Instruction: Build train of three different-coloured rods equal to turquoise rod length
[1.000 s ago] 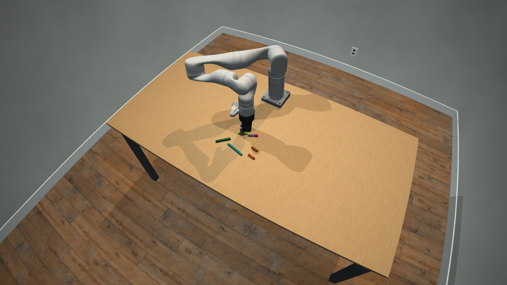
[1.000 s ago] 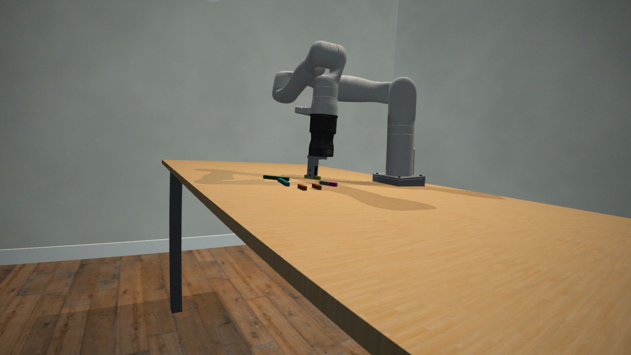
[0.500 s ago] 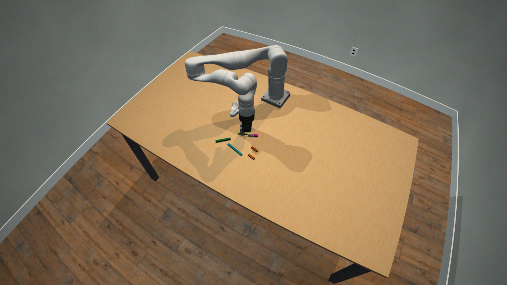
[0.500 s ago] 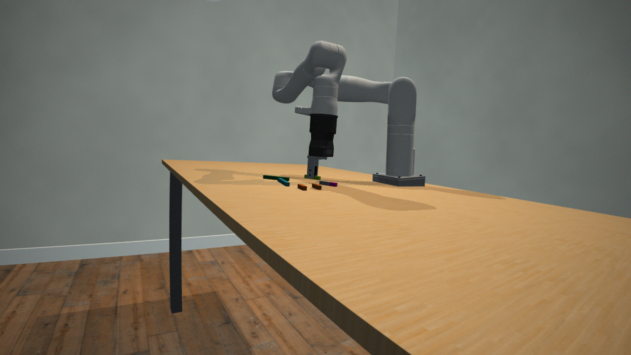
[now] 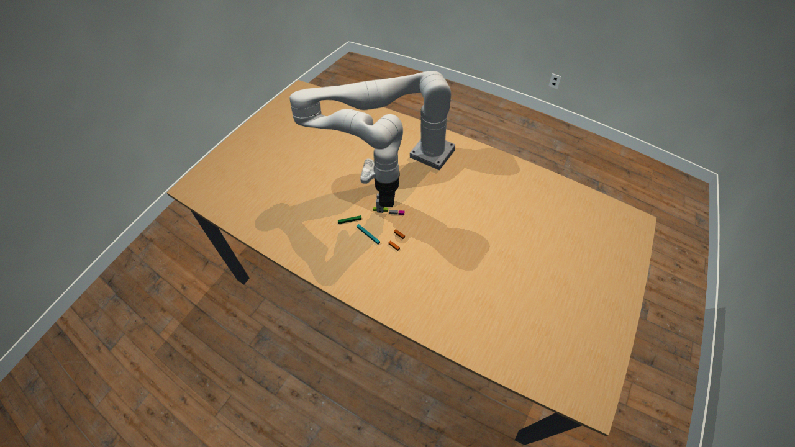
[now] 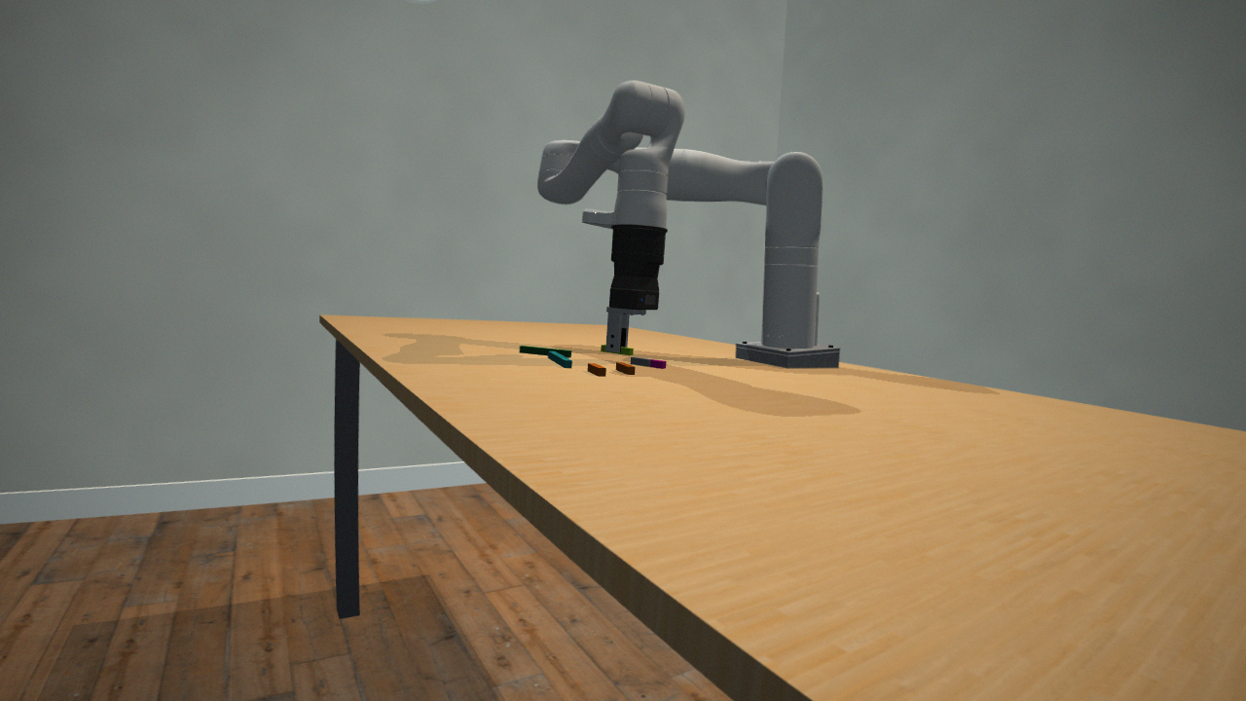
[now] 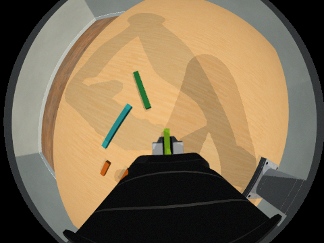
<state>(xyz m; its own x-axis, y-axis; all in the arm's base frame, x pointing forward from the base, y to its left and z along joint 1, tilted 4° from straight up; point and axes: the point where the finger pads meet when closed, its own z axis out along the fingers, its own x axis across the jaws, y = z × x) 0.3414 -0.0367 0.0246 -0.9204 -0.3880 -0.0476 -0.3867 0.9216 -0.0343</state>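
Now: the lime rod 20 mm below my hand. Also, from my hand: grey rod 20 mm behind, 40 mm to the left, 30 mm below; then turquoise rod 100 mm ahead, 10 mm to the left, 30 mm below; then magenta rod 30 mm behind, 60 mm to the left, 30 mm below.
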